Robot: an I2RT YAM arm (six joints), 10 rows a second.
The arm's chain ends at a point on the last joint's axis. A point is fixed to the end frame.
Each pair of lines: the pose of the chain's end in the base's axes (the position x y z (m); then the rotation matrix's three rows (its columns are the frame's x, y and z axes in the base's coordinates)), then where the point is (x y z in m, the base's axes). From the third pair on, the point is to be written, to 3 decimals.
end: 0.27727 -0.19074 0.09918; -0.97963 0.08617 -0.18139; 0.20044 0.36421 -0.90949; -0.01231 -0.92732 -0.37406
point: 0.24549 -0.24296 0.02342
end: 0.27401 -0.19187 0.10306; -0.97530 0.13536 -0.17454; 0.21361 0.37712 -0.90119; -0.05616 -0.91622 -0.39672
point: 0.24527 -0.24250 0.02504
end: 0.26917 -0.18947 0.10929; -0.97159 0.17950 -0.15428; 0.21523 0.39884 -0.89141; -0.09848 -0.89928 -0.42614
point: 0.244 -0.238 0.029
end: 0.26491 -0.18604 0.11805; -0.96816 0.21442 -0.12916; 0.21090 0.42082 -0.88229; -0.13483 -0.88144 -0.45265
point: 0.244 -0.233 0.035
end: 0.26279 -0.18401 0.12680; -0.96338 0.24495 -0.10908; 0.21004 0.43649 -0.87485; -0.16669 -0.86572 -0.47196
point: 0.245 -0.230 0.043
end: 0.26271 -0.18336 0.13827; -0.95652 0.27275 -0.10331; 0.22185 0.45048 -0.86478; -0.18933 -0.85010 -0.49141
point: 0.247 -0.227 0.053
